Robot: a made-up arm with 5 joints. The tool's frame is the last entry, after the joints. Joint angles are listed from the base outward. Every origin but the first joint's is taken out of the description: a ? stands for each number. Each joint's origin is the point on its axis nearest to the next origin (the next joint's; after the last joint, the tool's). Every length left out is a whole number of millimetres.
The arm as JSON. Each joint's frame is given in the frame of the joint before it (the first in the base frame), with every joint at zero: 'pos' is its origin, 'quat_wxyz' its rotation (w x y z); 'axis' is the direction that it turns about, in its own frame. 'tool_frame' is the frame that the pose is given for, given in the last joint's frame.
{
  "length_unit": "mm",
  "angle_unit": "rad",
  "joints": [
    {
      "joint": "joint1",
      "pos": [
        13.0,
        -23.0,
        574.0
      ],
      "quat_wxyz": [
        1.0,
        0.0,
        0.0,
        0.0
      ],
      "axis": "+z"
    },
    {
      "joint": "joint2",
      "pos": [
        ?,
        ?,
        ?
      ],
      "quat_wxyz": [
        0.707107,
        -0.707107,
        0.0,
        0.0
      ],
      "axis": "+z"
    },
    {
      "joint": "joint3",
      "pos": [
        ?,
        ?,
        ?
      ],
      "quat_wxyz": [
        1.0,
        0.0,
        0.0,
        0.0
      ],
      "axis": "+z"
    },
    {
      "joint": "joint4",
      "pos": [
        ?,
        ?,
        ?
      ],
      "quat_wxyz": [
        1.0,
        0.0,
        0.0,
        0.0
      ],
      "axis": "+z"
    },
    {
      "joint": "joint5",
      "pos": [
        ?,
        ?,
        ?
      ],
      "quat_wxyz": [
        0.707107,
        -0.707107,
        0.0,
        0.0
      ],
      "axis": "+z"
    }
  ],
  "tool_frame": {
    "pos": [
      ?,
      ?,
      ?
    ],
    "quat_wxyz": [
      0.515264,
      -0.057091,
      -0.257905,
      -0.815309
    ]
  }
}
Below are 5 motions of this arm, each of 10 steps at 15 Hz.
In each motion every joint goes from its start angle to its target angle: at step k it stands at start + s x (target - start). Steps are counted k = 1, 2, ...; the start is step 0. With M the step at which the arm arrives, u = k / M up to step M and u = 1 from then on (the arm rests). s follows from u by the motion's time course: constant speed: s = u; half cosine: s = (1 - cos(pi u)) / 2; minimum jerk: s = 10 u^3 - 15 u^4 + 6 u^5.
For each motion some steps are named. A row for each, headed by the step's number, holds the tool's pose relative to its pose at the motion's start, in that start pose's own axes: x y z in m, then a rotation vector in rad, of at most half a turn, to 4 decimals.
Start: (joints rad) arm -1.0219 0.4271 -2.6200 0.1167 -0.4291
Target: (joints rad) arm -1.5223 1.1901 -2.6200 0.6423 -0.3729
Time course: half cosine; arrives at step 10
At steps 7, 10:
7: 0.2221 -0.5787 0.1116 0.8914 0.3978 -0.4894
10: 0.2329 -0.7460 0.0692 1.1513 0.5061 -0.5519

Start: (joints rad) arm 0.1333 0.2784 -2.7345 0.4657 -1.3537
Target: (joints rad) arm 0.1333 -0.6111 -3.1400 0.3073 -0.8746
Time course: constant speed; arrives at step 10
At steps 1, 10:
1: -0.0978 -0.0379 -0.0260 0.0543 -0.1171 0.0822
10: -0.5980 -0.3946 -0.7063 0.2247 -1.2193 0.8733

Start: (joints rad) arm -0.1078 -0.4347 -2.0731 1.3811 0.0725
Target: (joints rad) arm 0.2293 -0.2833 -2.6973 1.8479 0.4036
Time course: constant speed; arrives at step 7
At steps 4, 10:
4: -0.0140 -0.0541 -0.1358 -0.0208 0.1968 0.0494
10: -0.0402 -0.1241 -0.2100 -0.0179 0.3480 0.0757

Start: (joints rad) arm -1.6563 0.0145 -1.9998 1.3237 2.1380
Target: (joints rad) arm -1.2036 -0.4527 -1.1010 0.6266 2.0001
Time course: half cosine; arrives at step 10
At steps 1, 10:
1: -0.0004 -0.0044 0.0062 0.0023 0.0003 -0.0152
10: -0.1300 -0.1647 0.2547 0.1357 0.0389 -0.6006

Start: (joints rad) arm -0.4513 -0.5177 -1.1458 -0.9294 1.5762
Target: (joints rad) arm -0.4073 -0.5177 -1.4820 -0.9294 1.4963
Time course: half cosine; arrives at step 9
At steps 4, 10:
4: 0.0794 0.0333 -0.0012 -0.0648 0.1171 -0.0418
10: 0.1904 0.0794 -0.0236 -0.1654 0.2805 -0.0932

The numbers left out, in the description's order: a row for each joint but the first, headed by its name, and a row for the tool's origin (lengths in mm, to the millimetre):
joint2: -14.0 30.0 0.0
joint3: 26.0 -176.0 0.0
joint4: 100.0 543.0 0.0
joint5: 69.0 120.0 0.0
tool: -8.0 18.0 0.0

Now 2 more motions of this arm.
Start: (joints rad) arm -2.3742 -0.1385 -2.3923 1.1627 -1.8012
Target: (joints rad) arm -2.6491 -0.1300 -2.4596 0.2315 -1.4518
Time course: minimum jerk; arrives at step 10
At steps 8, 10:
8: -0.0574 -0.1370 -0.0910 0.7645 -0.5996 0.2043
10: -0.0604 -0.1416 -0.0999 0.7998 -0.6467 0.2125

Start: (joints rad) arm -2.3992 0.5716 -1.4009 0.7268 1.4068
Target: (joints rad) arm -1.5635 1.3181 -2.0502 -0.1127 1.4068
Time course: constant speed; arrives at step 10
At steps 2, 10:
2: 0.0801 -0.0755 0.0202 -0.1250 0.0733 -0.1701
10: 0.2019 -0.4828 0.1989 -0.4013 0.4699 -0.9137

